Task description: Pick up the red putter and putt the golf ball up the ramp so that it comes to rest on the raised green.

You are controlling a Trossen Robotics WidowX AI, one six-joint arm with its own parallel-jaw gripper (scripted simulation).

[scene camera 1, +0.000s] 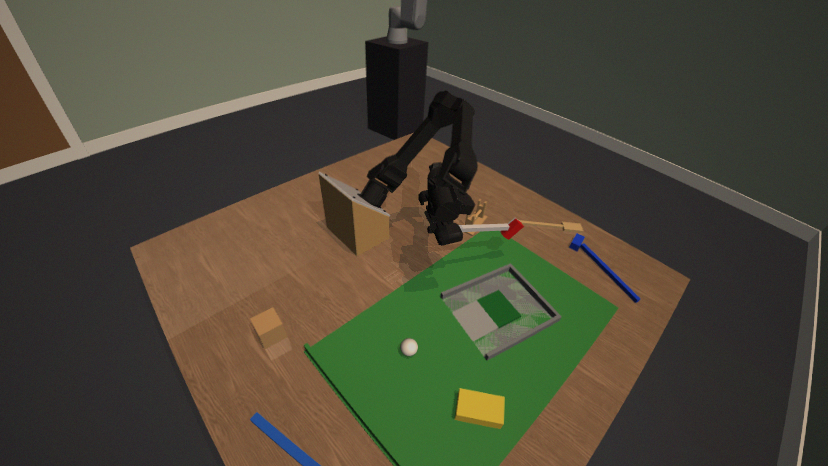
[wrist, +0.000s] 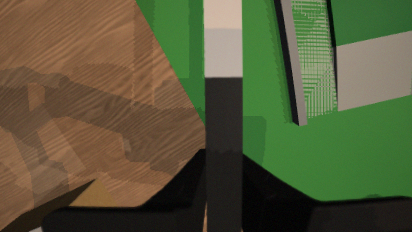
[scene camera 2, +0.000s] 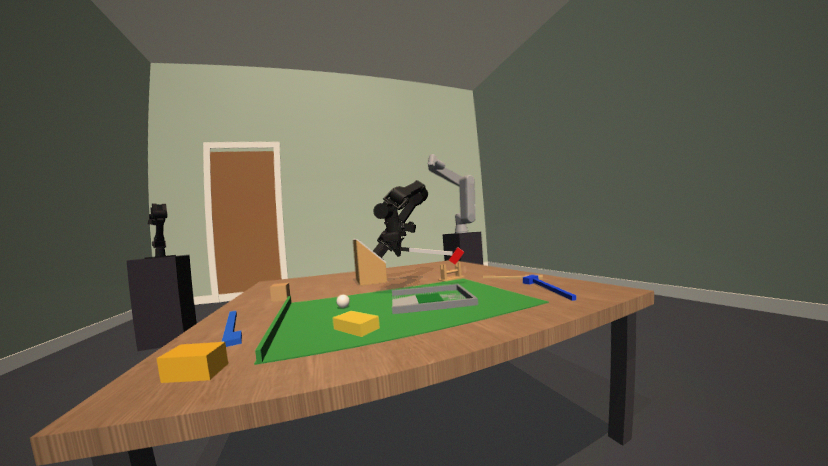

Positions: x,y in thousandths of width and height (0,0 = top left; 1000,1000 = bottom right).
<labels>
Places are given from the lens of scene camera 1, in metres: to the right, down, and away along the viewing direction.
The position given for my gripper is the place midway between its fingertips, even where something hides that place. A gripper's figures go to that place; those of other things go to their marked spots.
my gripper (scene camera 1: 531,510): 0.07, 0.01, 0.97
wooden cube (scene camera 1: 323,698): -0.35, 0.22, 0.82
yellow block (scene camera 1: 580,877): 0.14, 0.37, 0.73
green mat (scene camera 1: 497,859): -0.01, 0.37, 0.76
</labels>
